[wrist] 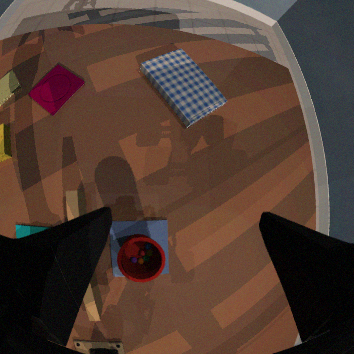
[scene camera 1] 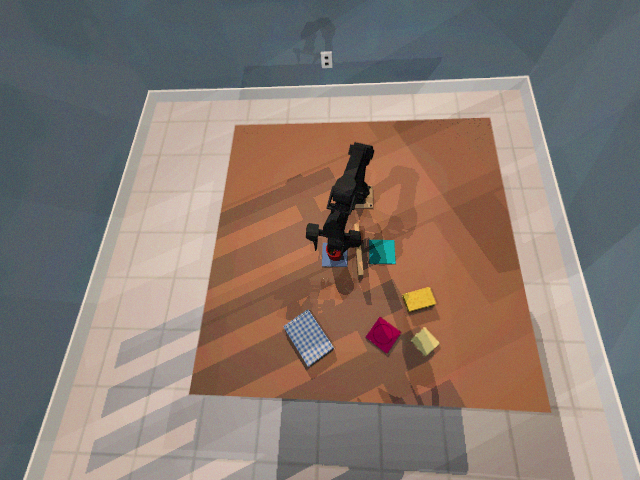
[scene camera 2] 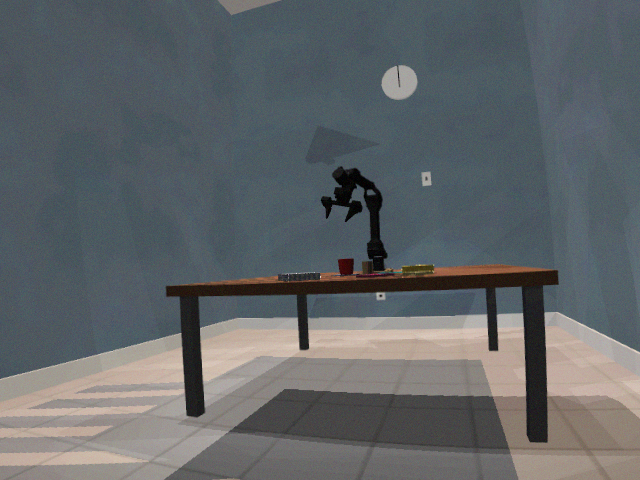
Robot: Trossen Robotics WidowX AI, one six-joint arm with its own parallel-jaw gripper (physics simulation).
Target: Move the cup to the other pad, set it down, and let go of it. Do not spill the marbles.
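Seen in the pictures: gripper, fingertip midpoint: (wrist: 187, 218) (scene camera 1: 328, 252) (scene camera 2: 335, 220); arm's base at its link origin: (scene camera 1: 358, 197) (scene camera 2: 378, 270).
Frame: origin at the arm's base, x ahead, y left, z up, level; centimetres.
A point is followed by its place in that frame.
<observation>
A red cup (scene camera 1: 334, 254) @(x 28.6, y -9.8, z 0.1 cm) (scene camera 2: 345, 266) @(x 31.7, y -8.8, z 3.0 cm) (wrist: 141, 258) stands upright on the blue pad (scene camera 1: 327, 262) @(x 32.1, y -12.7, z -0.7 cm) (wrist: 161, 227) @(x 32.4, y -14.0, z -0.7 cm), with several coloured marbles inside it. The teal pad (scene camera 1: 382, 251) @(x 26.2, y 10.8, z -0.7 cm) (wrist: 31, 230) @(x 30.7, y 12.0, z -0.7 cm) lies on the other side of a low wooden bar; the left finger covers part of it in the wrist view. My gripper (scene camera 2: 337, 218) @(x 36.3, y -10.8, z 23.8 cm) (wrist: 187, 218) @(x 36.3, y -10.8, z 23.8 cm) is wide open and empty, pointing down high above the table. In the wrist view the cup appears between the fingers, nearer the left one. In scene camera 1 the arm covers the pad's upper part.
The low wooden bar (scene camera 1: 360, 262) @(x 33.4, y 1.3, z 4.8 cm) (wrist: 72, 204) @(x 36.5, y 1.2, z 4.8 cm) stands between the pads. A blue checked cloth block (scene camera 1: 308, 338) @(x 64.1, y -18.3, z 1.4 cm) (scene camera 2: 299, 276) @(x 71.8, y -14.5, z 0.4 cm) (wrist: 183, 87) @(x 61.3, y -18.1, z 1.5 cm), a magenta square (scene camera 1: 383, 334) @(x 60.8, y 10.7, z -0.3 cm) (wrist: 56, 89) @(x 60.1, y 9.8, z -0.2 cm), a yellow block (scene camera 1: 419, 299) @(x 47.0, y 24.7, z 1.9 cm) (scene camera 2: 417, 269) @(x 50.3, y 25.0, z 0.5 cm) and a pale yellow block (scene camera 1: 425, 341) @(x 62.6, y 26.4, z -0.1 cm) are farther from the arm's base.
</observation>
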